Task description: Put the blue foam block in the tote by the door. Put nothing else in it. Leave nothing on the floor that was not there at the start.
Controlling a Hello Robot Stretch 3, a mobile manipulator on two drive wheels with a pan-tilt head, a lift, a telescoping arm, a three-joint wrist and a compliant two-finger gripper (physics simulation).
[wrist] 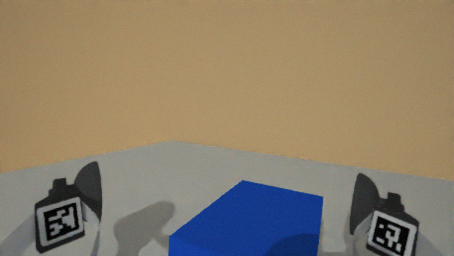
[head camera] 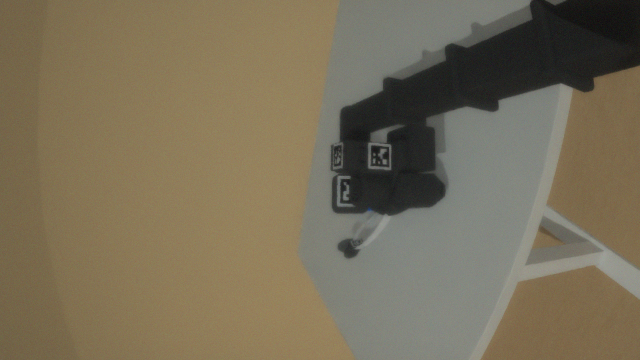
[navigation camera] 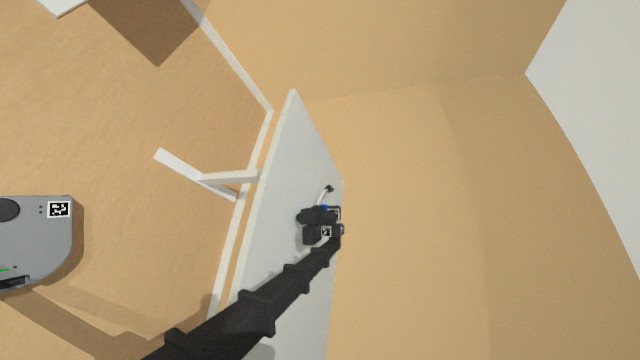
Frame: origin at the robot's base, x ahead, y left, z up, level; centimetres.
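Where they show: gripper, fingertip midpoint: (wrist: 226,188); robot's base, origin of the base link: (navigation camera: 2,208).
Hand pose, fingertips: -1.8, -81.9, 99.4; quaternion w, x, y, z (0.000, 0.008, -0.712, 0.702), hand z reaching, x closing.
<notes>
Things, the pixels of their top centre, and the offset from my fingertips, as dx, dy, dz. "*": a spot on its surface instead. Level surfaces: height alone.
- blue foam block, middle of its top: (wrist: 263,212) -2.1, +3.7, +0.1
- grey table, its level: dz -4.3
- white corner, surface spot: (navigation camera: 57,6) * +88.8, +78.3, -96.9
The blue foam block (wrist: 250,220) is large at the bottom centre of the wrist view, on the grey table (head camera: 450,280) (navigation camera: 290,155) (wrist: 30,192). Small bits of the blue block (head camera: 369,210) (navigation camera: 324,207) show beside the dark wrist in the head and navigation views; the rest is hidden there. My gripper (wrist: 226,188) is open, its two fingertips wide apart on either side of the block. Gaps show between the block and both fingertips in the wrist view. The block's lower part is cut off by the frame. The tote and the door do not show.
My dark arm (head camera: 465,75) (navigation camera: 270,300) reaches over the table. Tan walls stand beyond the table's far edge. White table legs (head camera: 565,262) (navigation camera: 227,177) spread below. My grey base (navigation camera: 40,245) is at the left of the navigation view, and a white corner (navigation camera: 57,6) shows top left.
</notes>
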